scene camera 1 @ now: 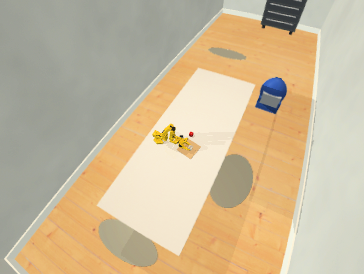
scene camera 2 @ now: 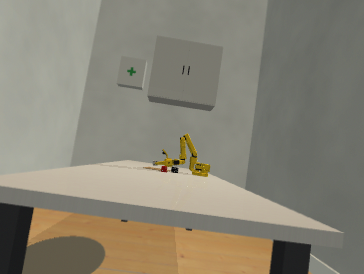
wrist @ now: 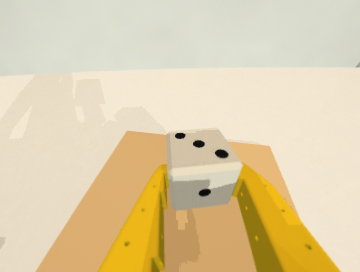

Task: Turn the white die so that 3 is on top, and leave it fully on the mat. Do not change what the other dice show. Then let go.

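Places are measured from the arm's base along level axes (x right, y ahead, z up), in millimetres.
Where they show: hand, tool point: [scene camera 1: 191, 146] [scene camera 2: 155, 163] [wrist: 169, 172]; arm's base, link origin: [scene camera 1: 162, 139] [scene camera 2: 196, 174].
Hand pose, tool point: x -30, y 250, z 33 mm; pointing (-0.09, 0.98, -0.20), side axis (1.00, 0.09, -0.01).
Things, the pixels of their top centre, and the offset from my tool point. Level surfaces: height alone.
- white die, top centre: [wrist: 200, 144] [scene camera 1: 190, 146] dy +2, dx +15, dz +19 mm
- tan mat, top centre: [wrist: 183, 220] [scene camera 2: 157, 168] [scene camera 1: 188, 148] dy -16, dx +7, dz -29 mm
- red die, top centre: [scene camera 2: 164, 166] [scene camera 1: 191, 133] dy -55, dx -116, dz -3 mm
- black die, top centre: [scene camera 2: 175, 167] dy -114, dx -52, dz -3 mm
- pale table, surface height: dz -33 mm
The white die [scene camera 1: 190, 148] [scene camera 2: 155, 163] [wrist: 198, 155] is held between the two yellow jaws of my gripper [scene camera 1: 188, 147] [scene camera 2: 156, 163] [wrist: 203, 172], which press on its two sides. Its upper face shows three pips and the face toward the wrist camera shows one. The die is a little above the tan mat [scene camera 1: 192, 155] [scene camera 2: 149, 168] [wrist: 100, 200], with a shadow on the mat in the wrist view. Its underside and far faces are hidden.
A red die [scene camera 1: 191, 134] [scene camera 2: 164, 169] and a black die [scene camera 2: 174, 170] stand on the pale table [scene camera 1: 150, 200] [scene camera 2: 150, 195] beside the arm. Their pips are too small to read. A blue chair [scene camera 1: 273, 92] stands beyond the table's edge.
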